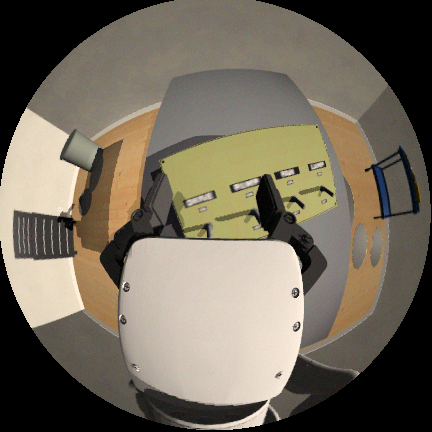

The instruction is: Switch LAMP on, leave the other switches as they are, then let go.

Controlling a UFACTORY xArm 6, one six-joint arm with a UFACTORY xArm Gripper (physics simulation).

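Frame: origin at the arm's base, x back, y right, z up, level; metres.
Where they show: gripper, between the fingertips: (213,182).
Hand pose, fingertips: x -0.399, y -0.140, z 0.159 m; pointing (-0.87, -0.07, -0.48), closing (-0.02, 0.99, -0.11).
Note:
After its pixels a point has its place.
A yellow-green switch panel (235,150) @[x -0.543, y -0.113, z -0.004 m] lies on the grey table (225,100) @[x -0.952, y -0.144, z -0.138 m]. It has a row of pale labels (200,199) @[x -0.425, y -0.197, z -0.032 m] (246,184) @[x -0.464, y -0.087, z -0.031 m] (287,173) @[x -0.502, y 0.027, z -0.032 m] (317,165) @[x -0.543, y 0.140, z -0.031 m], too blurred to read, so I cannot tell which is LAMP. Below them stand black lever switches (209,230) @[x -0.352, y -0.171, z -0.030 m] (256,217) @[x -0.385, y -0.064, z -0.026 m] (298,202) @[x -0.425, y 0.049, z -0.028 m] (326,191) @[x -0.465, y 0.161, z -0.033 m]. The two on the right slant toward the upper left; the leftmost is partly hidden by the gripper's housing. My gripper (213,182) @[x -0.399, y -0.140, z 0.159 m] is open and empty over the panel's left part. The leftmost label shows between its fingers, and the second lever shows close beside the right finger.
A grey-green bin (79,150) and a dark slatted object (44,235) are at the left, beyond the table. A blue-framed trolley (381,185) and two grey discs (359,245) (376,247) are at the right. The pale gripper housing hides the lower middle.

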